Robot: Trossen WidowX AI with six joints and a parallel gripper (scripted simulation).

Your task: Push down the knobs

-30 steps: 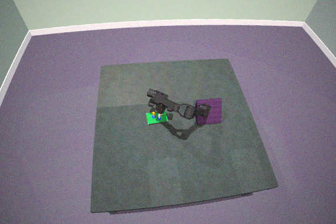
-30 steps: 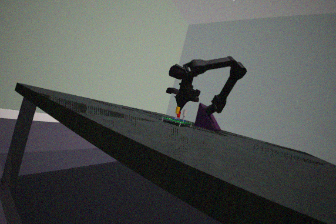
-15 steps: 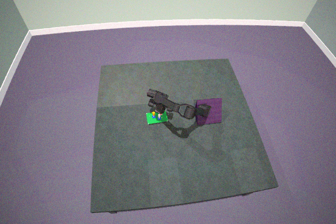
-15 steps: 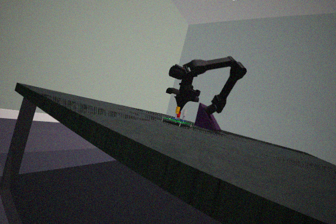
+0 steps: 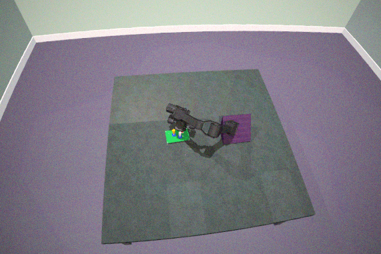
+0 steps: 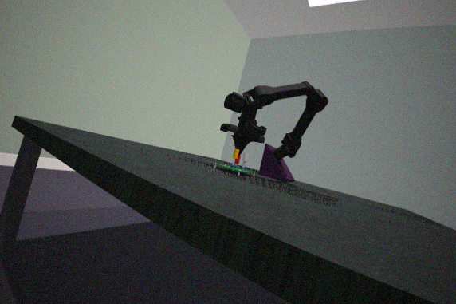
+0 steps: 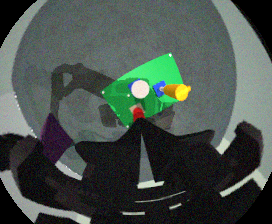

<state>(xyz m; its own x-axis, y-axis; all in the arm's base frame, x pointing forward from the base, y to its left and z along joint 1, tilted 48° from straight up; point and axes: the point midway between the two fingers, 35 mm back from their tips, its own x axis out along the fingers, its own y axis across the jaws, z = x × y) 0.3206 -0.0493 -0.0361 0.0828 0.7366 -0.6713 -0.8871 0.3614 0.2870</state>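
My gripper tip is 2 cm above the red knob. Round my gripper tip: orange knob (6 cm ahead, 2 cm to the left, 1 cm above).
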